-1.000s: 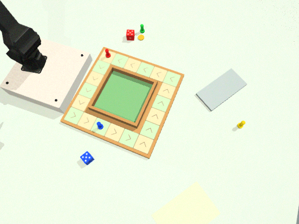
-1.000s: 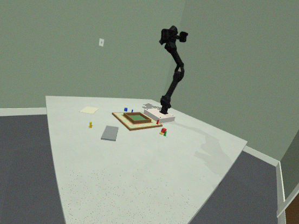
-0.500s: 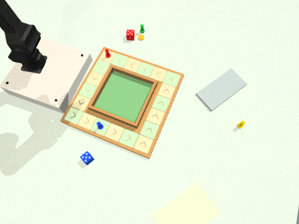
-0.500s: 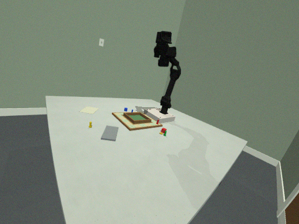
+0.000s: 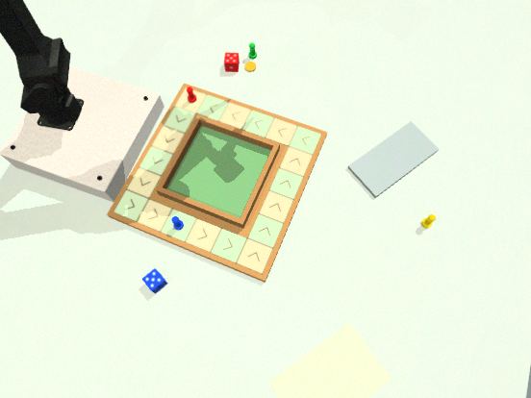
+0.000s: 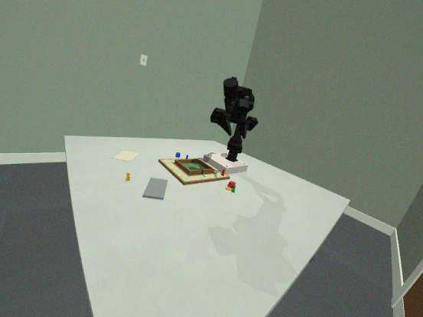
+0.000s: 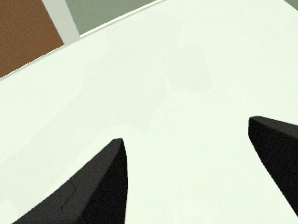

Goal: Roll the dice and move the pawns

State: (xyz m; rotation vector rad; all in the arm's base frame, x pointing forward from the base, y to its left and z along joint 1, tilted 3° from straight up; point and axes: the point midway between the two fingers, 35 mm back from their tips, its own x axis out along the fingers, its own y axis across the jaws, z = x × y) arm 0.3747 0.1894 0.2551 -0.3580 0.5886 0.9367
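Right now my gripper tip is 26 cm above the orange piece, 10 cm past it and 3 cm to the left of it. Also, from my gripper tip: green pawn: 24 cm below, 10 cm behind, 1 cm to the right; then grey flat block: 26 cm below, 19 cm to the right, 19 cm ahead; then red pawn: 23 cm below, 19 cm behind, 13 cm to the right.
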